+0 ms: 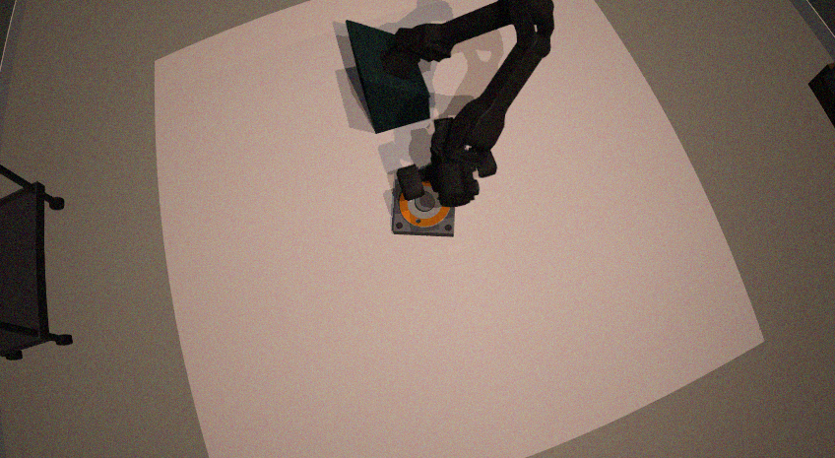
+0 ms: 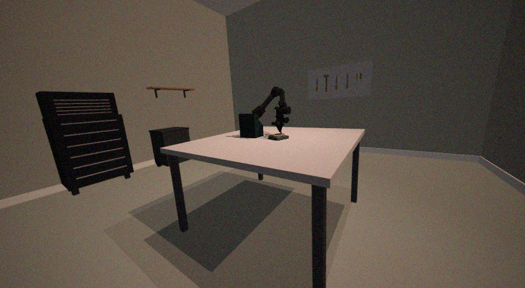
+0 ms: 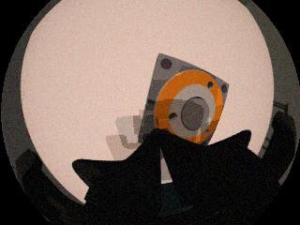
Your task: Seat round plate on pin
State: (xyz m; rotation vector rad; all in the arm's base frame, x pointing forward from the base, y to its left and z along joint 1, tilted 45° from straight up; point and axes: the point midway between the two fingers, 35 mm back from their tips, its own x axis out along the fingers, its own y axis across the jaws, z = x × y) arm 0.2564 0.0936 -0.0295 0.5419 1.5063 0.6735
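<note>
My gripper tip is 1 cm short of the grey square base, 5 cm to the left of it and 2 cm above it.
</note>
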